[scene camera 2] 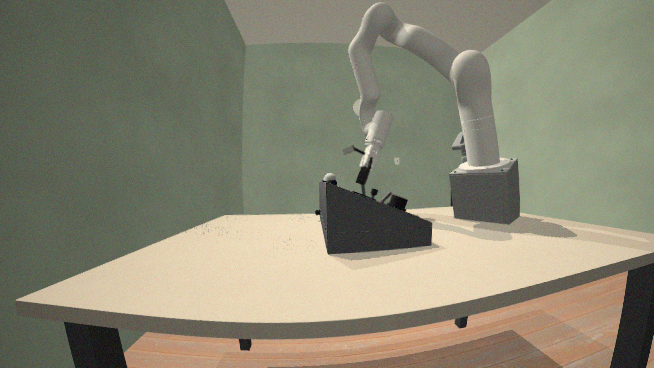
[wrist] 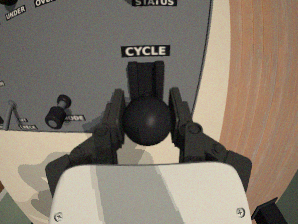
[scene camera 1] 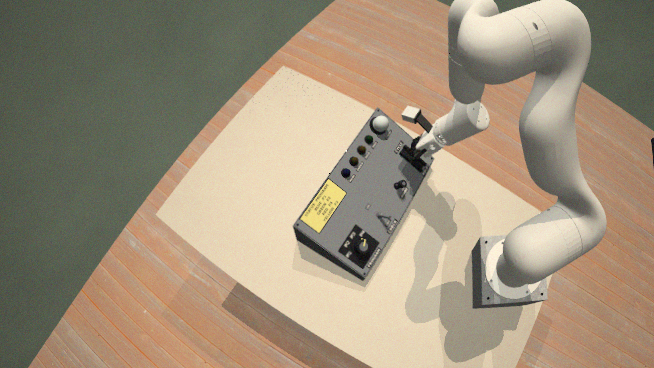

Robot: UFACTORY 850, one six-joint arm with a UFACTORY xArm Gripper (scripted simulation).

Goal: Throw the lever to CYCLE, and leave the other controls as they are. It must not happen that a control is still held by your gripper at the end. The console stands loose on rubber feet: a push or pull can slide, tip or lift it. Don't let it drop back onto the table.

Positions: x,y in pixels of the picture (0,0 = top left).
grey sloped console: scene camera 2; wrist 80,59; scene camera 1
same spot on grey sloped console: (scene camera 2: 354,222) = (scene camera 1: 312,245)
